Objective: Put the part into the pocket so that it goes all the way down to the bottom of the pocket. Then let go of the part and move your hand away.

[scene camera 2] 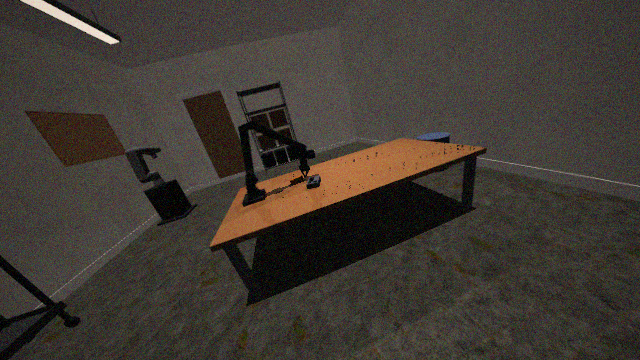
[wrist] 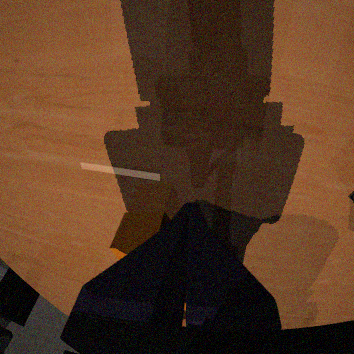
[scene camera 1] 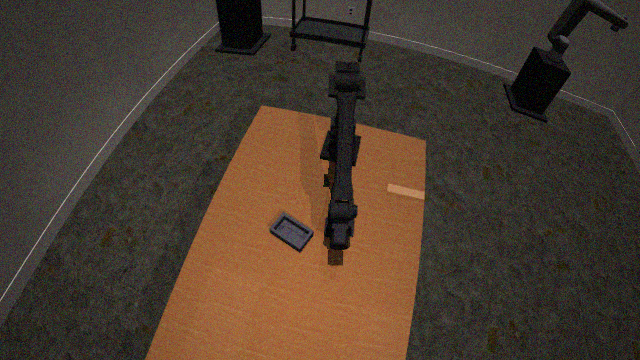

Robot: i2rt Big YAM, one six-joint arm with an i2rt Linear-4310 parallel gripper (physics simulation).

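Seen in the pictures: gripper, fingertip midpoint: [scene camera 2: 305,177] [wrist: 191,210]; arm's base at its link origin: [scene camera 2: 254,195].
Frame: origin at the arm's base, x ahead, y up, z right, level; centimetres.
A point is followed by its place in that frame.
The orange part [wrist: 140,231] @[x 39.7, y -1.1, z -11.4 cm] lies on the table under the arm's shadow, at the left of the fingertips in the wrist view. Its top looks dark brown, and the fingers hide some of it. In scene camera 1 the arm hides most or all of it. The dark grey block with the rectangular pocket [scene camera 1: 284,242] @[x 50.0, y -2.7, z 10.3 cm] [scene camera 2: 313,182] @[x 45.7, y -2.5, z 5.7 cm] lies beside the gripper, and its pocket looks empty. My gripper [wrist: 191,210] @[x 41.9, y -1.6, z -8.5 cm] [scene camera 2: 305,176] @[x 41.9, y -1.6, z -8.5 cm] is shut with nothing between the fingers. It points down above the table, apart from the pocket block. Its fingertips are hidden in scene camera 1.
The wooden table [scene camera 1: 250,280] @[x 68.3, y -2.8, z 17.5 cm] [scene camera 2: 375,172] @[x 88.4, y -2.8, z 23.7 cm] carries the arm's base at its far end. A pale strip [scene camera 1: 406,191] [wrist: 120,171] shows flat on the table. A second robot arm on a black pedestal [scene camera 1: 540,80] [scene camera 2: 167,200] and a dark shelf cart [scene camera 1: 330,31] stand off the table.
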